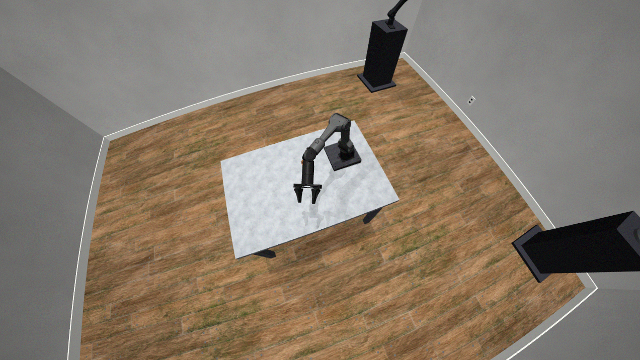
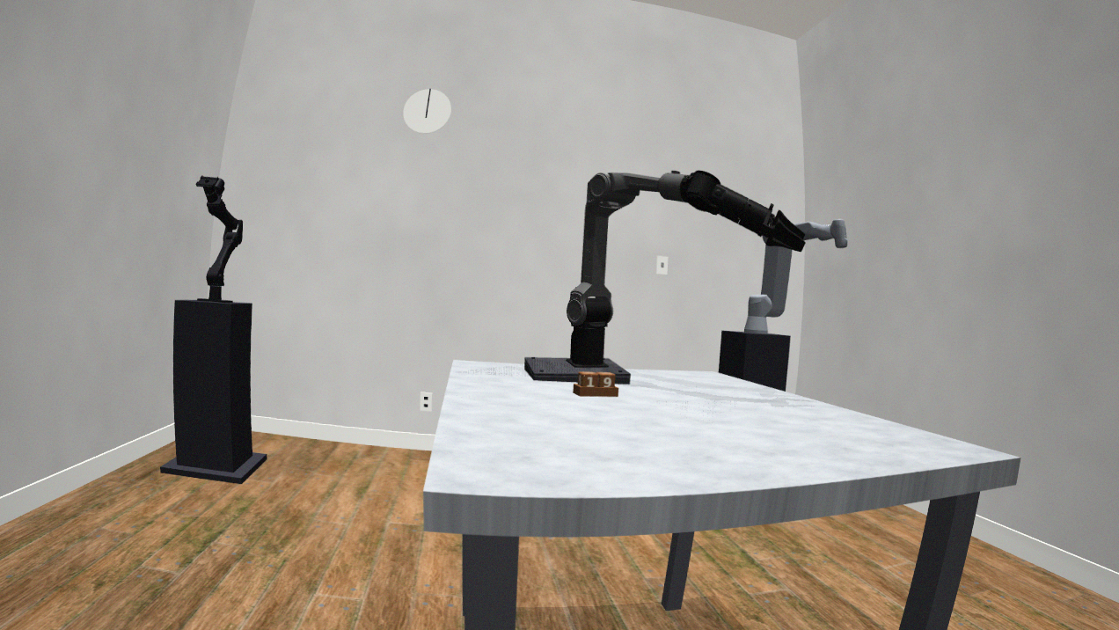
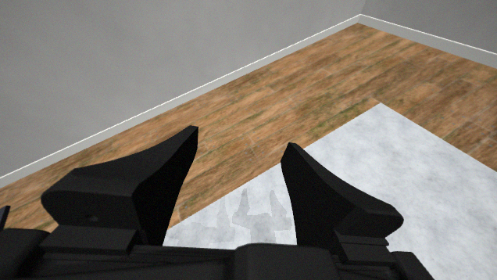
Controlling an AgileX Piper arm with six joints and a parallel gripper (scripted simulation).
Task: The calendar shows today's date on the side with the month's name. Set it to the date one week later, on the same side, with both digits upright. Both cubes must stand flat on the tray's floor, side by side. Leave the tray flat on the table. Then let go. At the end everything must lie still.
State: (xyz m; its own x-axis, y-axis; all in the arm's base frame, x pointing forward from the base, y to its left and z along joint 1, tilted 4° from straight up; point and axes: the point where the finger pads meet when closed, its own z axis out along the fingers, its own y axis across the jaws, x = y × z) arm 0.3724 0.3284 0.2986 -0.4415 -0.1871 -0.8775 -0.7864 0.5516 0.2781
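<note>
Right now the brown cube is 11 cm behind my hand, 39 cm to the right of it and 29 cm below it. From my hand the other things lie so: tray (11 cm behind, 37 cm to the right, 31 cm below).
</note>
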